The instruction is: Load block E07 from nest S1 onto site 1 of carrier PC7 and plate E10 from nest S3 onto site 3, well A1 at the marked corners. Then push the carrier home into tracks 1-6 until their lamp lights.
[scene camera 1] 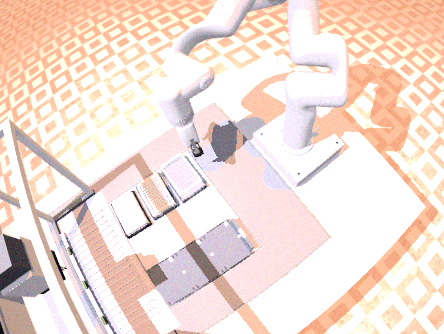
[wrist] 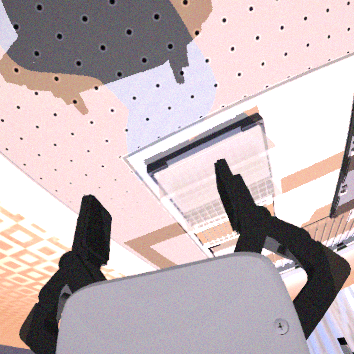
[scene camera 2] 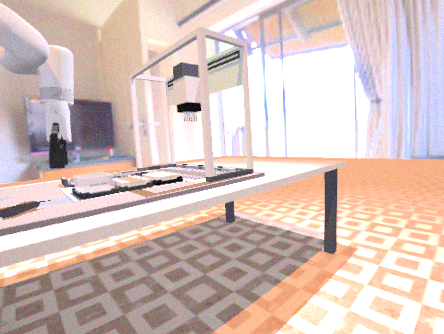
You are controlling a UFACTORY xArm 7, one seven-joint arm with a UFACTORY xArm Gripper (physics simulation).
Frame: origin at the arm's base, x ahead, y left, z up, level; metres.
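Seen in the pictures: gripper, fingertip midpoint: (scene camera 1: pixel 193 143) (wrist: pixel 157 189) (scene camera 2: pixel 59 166); arm's base, link origin: (scene camera 1: pixel 295 139).
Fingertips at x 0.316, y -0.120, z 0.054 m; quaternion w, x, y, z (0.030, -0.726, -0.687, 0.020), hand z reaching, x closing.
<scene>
Pixels of each thing's top centre, then the offset from my fingertips to it.
- tall pale block, top centre: (wrist: pixel 226 197) (scene camera 1: pixel 180 173) (scene camera 2: pixel 92 175) 0.079 m ahead, 0.054 m left, 0.037 m down
- labware, top centre: (wrist: pixel 235 224) (scene camera 1: pixel 154 194) (scene camera 2: pixel 129 178) 0.186 m ahead, 0.067 m left, 0.064 m down
- flat white plate, top centre: (wrist: pixel 247 249) (scene camera 1: pixel 128 212) (scene camera 2: pixel 160 174) 0.294 m ahead, 0.085 m left, 0.064 m down
- grey carrier, top centre: (scene camera 1: pixel 198 261) (scene camera 2: pixel 107 172) 0.152 m ahead, 0.330 m left, 0.061 m down
- hanging pipetting head, top centre: (scene camera 1: pixel 10 265) (scene camera 2: pixel 187 79) 0.504 m ahead, 0.241 m left, 0.311 m up
My gripper (scene camera 1: pixel 196 149) (scene camera 2: pixel 58 159) (wrist: pixel 157 189) is open and empty, above the deck near the robot-side end of the row of nests. A tall pale block (scene camera 1: pixel 184 177) (scene camera 2: pixel 94 181) (wrist: pixel 192 175) sits in the nest nearest it; in the wrist view one finger overlaps the block and the other is off its side. A middle piece of labware (scene camera 1: pixel 159 192) and a flat white plate (scene camera 1: pixel 130 212) sit in the other two nests. Their labels and the A1 corners cannot be read. The grey carrier (scene camera 1: pixel 225 255) (wrist: pixel 347 175) lies beside the nests, with no labware on it.
Grooved tracks (scene camera 1: pixel 100 240) run at the far side of the deck, under a gantry frame (scene camera 2: pixel 205 100) with a hanging pipetting head (scene camera 2: pixel 186 90). Small green parts (scene camera 1: pixel 70 250) line the rail behind the tracks. The robot base (scene camera 1: pixel 298 160) stands on the opposite side.
</scene>
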